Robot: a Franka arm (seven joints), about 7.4 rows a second.
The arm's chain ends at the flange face. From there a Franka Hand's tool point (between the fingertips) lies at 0.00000 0.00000 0.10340 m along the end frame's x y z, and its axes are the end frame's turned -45 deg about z.
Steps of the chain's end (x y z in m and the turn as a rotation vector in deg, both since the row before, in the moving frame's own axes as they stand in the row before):
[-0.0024, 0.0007, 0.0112, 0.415, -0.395, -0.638]
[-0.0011, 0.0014, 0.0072, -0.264, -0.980, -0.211]
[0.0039, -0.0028, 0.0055, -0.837, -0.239, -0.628]
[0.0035, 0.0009, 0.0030, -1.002, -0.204, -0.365]
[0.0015, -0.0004, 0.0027, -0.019, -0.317, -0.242]
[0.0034, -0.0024, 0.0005, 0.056, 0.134, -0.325]
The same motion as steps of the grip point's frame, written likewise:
[-0.0022, -0.0022, 0.0112, 0.573, 0.014, -0.638]
[-0.0034, -0.0007, 0.0072, 0.506, -0.880, -0.211]
[0.0034, 0.0015, 0.0055, -0.423, -0.761, -0.628]
[0.0003, 0.0041, 0.0030, -0.564, -0.853, -0.365]
[0.0009, 0.0004, 0.0027, 0.211, -0.238, -0.242]
[0.0043, 0.0008, 0.0005, -0.055, 0.134, -0.325]

